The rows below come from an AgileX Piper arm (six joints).
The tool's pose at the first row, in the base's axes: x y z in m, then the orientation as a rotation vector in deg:
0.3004 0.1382 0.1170 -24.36 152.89 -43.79
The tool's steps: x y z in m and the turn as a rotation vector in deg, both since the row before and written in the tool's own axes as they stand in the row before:
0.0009 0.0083 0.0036 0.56 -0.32 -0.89
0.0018 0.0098 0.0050 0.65 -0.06 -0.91
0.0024 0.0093 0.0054 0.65 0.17 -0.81
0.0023 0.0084 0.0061 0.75 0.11 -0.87
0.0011 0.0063 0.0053 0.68 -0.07 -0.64
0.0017 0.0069 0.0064 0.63 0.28 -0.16
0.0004 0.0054 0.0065 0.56 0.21 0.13
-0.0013 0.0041 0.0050 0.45 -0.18 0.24
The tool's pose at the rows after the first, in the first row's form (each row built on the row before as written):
0.2994 0.1430 0.1093 -25.52 152.30 -44.65
0.2978 0.1479 0.0994 -26.61 151.89 -45.74
0.2959 0.1518 0.0893 -27.50 151.68 -46.89
0.2945 0.1545 0.0791 -28.46 151.35 -48.16
0.2942 0.1563 0.0710 -29.18 150.89 -49.19
0.2937 0.1576 0.0615 -29.15 150.78 -50.17
0.2947 0.1582 0.0531 -28.77 150.65 -50.94
0.2970 0.1592 0.0470 -28.39 150.24 -51.35

